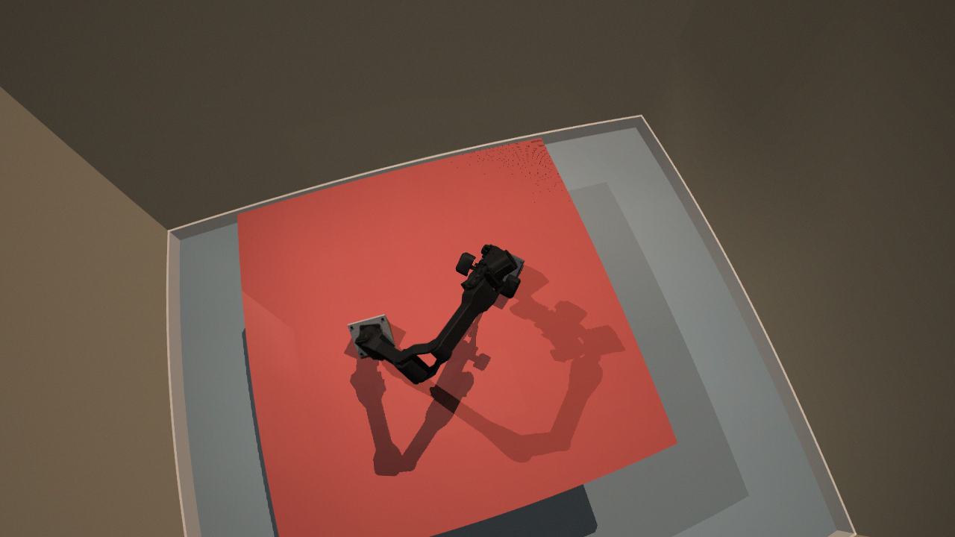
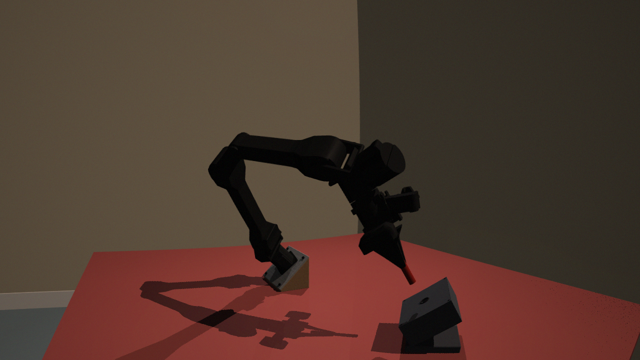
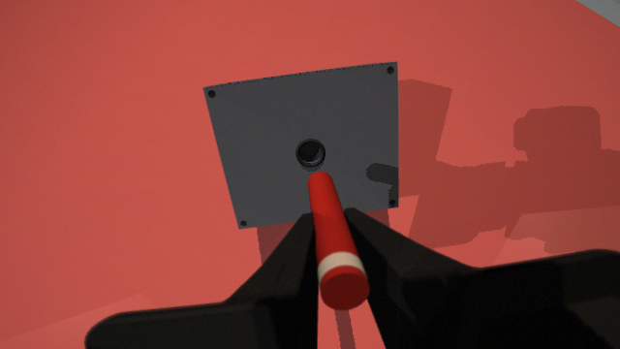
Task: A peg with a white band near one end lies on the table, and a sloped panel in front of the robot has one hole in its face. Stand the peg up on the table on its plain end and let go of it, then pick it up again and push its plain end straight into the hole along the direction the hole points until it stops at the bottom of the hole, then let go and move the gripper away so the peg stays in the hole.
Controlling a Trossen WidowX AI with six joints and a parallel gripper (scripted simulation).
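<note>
The dark sloped panel is 40 mm ahead of my gripper tip, 50 mm to the left of it and 100 mm below it. Also, from my gripper tip: red peg (10 mm behind, 10 mm to the right, 10 mm above).
</note>
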